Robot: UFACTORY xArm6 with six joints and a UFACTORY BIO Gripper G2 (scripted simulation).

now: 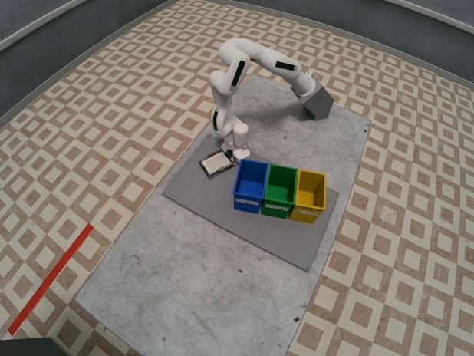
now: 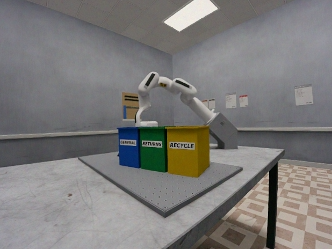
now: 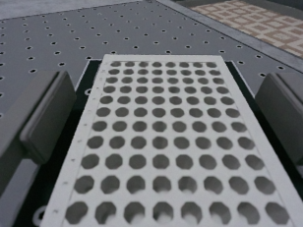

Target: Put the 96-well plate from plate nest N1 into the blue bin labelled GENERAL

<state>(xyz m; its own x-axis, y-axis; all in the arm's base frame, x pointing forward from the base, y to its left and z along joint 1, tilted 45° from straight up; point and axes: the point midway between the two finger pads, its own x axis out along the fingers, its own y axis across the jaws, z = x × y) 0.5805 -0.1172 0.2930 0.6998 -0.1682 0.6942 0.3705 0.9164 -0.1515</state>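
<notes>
My gripper is now 10 mm above the white 96-well plate. The rest, counted from my hand: blue general bin (80 mm ahead, 240 mm to the left, 60 mm above); then green returns bin (40 mm ahead, 370 mm to the left, 60 mm above); then black plate nest N1 (20 mm below).
</notes>
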